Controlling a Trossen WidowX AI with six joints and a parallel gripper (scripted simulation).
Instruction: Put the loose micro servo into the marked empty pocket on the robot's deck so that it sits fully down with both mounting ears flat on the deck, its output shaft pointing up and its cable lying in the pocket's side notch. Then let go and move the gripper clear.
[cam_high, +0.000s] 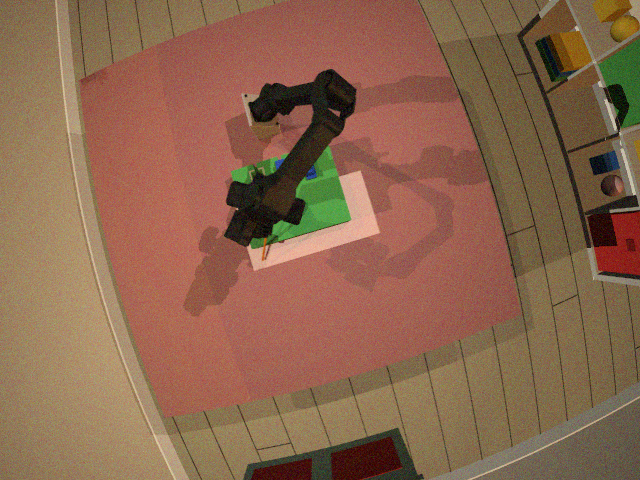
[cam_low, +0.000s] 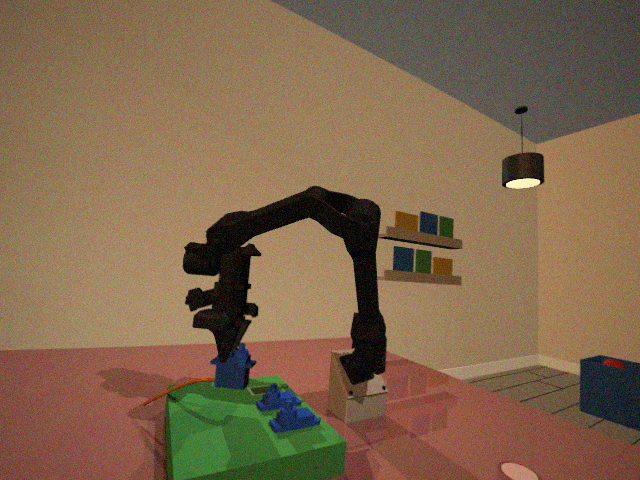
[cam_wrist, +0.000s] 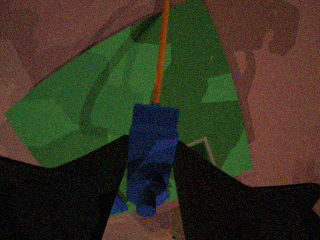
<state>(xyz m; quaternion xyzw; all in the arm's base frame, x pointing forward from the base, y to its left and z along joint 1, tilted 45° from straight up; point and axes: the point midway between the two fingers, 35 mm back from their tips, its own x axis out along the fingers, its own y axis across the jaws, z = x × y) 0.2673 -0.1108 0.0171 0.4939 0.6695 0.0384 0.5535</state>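
Now: the green deck 10 cm below my gripper tip, 5 cm to the left of it and 2 cm ahead of it.
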